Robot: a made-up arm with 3 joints.
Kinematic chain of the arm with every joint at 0, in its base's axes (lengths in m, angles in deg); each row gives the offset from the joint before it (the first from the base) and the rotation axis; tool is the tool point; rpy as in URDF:
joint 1: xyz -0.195 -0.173 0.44 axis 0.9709 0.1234 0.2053
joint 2: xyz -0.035 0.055 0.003 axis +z
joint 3: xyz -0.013 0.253 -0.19 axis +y
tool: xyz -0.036 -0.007 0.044 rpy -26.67 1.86 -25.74
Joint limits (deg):
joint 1: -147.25..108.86
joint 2: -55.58..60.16
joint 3: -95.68..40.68
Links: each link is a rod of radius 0.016 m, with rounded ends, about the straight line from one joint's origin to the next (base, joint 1, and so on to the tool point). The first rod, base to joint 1, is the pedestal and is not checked.
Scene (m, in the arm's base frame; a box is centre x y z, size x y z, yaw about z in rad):
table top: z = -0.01
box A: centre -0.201 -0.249 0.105 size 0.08 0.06 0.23 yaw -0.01
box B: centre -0 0.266 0.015 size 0.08 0.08 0.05 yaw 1
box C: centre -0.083 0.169 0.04 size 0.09 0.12 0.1 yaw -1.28
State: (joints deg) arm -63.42 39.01 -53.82
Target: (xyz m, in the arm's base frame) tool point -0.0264 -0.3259 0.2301
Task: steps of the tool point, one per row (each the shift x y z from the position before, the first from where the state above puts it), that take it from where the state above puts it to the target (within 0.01 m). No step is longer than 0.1 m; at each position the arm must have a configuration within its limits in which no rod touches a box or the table.
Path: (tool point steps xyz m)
1: -0.0285 -0.0638 0.0472
2: -0.0265 -0.0406 0.0624
3: 0.0444 -0.0114 -0.0359
4: 0.0578 -0.0221 -0.0207
5: 0.0664 -0.0282 0.0003
6: 0.0690 -0.0279 0.0242
7: 0.0658 0.0267 -0.0073
8: 0.0585 0.0313 0.0100
9: 0.0475 0.0300 0.0260

